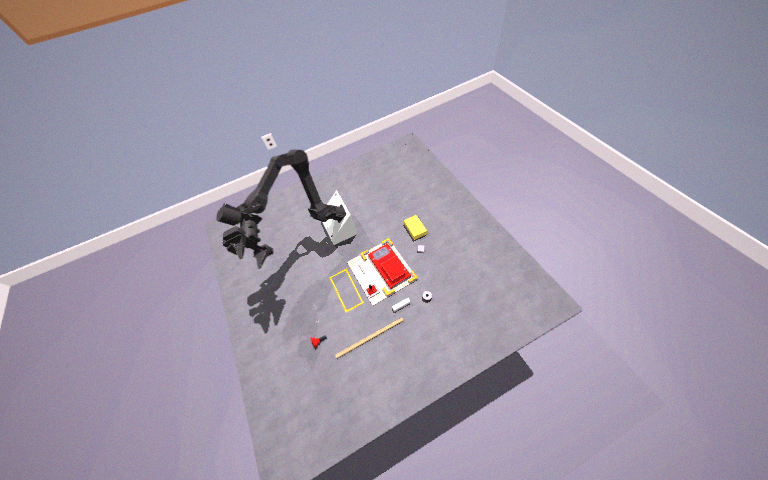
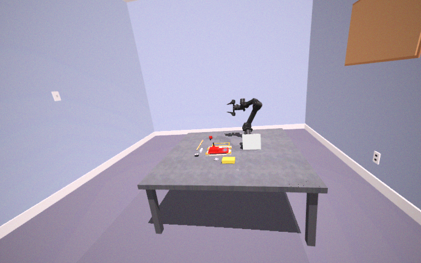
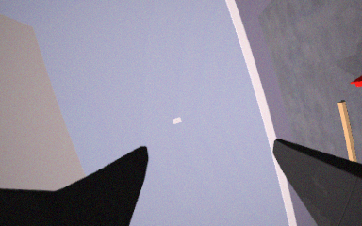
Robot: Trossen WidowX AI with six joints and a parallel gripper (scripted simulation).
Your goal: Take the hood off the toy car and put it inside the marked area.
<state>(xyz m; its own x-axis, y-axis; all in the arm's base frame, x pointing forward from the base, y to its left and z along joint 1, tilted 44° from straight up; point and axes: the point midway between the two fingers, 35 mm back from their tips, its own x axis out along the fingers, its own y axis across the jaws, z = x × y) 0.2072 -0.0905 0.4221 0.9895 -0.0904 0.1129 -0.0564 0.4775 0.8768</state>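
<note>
Now: the red hood 470 mm to the left of my gripper tip, 320 mm below it and 80 mm ahead of it. From my gripper tip the other things lie so: white cylinder (430 mm to the left, 350 mm below, 230 mm ahead); grey socket (340 mm to the left, 330 mm below, 120 mm ahead); wooden stick (360 mm below, 300 mm ahead, 260 mm to the left).
</note>
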